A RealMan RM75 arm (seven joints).
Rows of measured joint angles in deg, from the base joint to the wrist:
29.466, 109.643, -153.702, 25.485, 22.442, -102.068, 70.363
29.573, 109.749, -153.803, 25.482, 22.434, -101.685, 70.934
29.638, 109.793, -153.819, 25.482, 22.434, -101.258, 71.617
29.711, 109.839, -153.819, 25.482, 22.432, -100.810, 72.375
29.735, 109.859, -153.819, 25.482, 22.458, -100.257, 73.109
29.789, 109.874, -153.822, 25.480, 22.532, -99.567, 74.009
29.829, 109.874, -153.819, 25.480, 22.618, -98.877, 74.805
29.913, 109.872, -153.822, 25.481, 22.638, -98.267, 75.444
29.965, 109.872, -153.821, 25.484, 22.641, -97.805, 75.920
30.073, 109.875, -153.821, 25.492, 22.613, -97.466, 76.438
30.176, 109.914, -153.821, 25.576, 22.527, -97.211, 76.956
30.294, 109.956, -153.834, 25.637, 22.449, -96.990, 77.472
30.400, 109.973, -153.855, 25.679, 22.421, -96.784, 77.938
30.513, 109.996, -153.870, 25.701, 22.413, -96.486, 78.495
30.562, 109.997, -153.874, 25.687, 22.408, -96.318, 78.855
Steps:
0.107, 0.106, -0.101, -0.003, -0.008, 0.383, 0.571
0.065, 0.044, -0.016, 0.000, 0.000, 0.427, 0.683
0.073, 0.046, 0.000, 0.000, -0.002, 0.448, 0.758
0.024, 0.020, 0.000, 0.000, 0.026, 0.553, 0.734
0.054, 0.015, -0.003, -0.002, 0.074, 0.690, 0.900
0.040, 0.000, 0.003, 0.000, 0.086, 0.690, 0.796
0.084, -0.002, -0.003, 0.001, 0.020, 0.610, 0.639
0.052, 0.000, 0.001, 0.003, 0.003, 0.462, 0.476
0.108, 0.003, 0.000, 0.008, -0.028, 0.339, 0.518
0.103, 0.039, 0.000, 0.084, -0.086, 0.255, 0.518
0.118, 0.042, -0.013, 0.061, -0.078, 0.221, 0.516
0.106, 0.017, -0.021, 0.042, -0.028, 0.206, 0.466
0.113, 0.023, -0.015, 0.022, -0.008, 0.298, 0.557
0.049, 0.001, -0.004, -0.014, -0.005, 0.168, 0.360

